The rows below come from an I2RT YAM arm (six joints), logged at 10 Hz.
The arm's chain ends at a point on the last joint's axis. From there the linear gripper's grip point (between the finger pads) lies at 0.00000 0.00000 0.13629 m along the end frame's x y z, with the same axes.
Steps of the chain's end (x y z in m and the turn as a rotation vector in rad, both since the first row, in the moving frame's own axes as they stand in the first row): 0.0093 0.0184 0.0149 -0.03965 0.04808 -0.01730; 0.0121 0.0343 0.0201 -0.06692 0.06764 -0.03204; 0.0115 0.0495 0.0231 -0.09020 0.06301 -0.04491; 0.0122 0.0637 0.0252 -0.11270 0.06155 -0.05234; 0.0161 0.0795 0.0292 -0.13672 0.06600 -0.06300; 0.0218 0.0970 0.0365 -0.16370 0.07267 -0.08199; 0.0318 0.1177 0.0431 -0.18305 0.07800 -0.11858; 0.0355 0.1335 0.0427 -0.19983 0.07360 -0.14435; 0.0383 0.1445 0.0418 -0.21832 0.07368 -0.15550
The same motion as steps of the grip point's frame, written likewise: 0.0159 0.0237 0.0146 -0.03965 0.04808 -0.01730; 0.0214 0.0433 0.0195 -0.06692 0.06764 -0.03204; 0.0203 0.0616 0.0223 -0.09020 0.06301 -0.04491; 0.0210 0.0788 0.0241 -0.11270 0.06155 -0.05234; 0.0256 0.0978 0.0276 -0.13672 0.06600 -0.06300; 0.0326 0.1188 0.0343 -0.16370 0.07267 -0.08199; 0.0438 0.1418 0.0404 -0.18305 0.07800 -0.11858; 0.0474 0.1597 0.0396 -0.19983 0.07360 -0.14435; 0.0505 0.1731 0.0382 -0.21832 0.07368 -0.15550
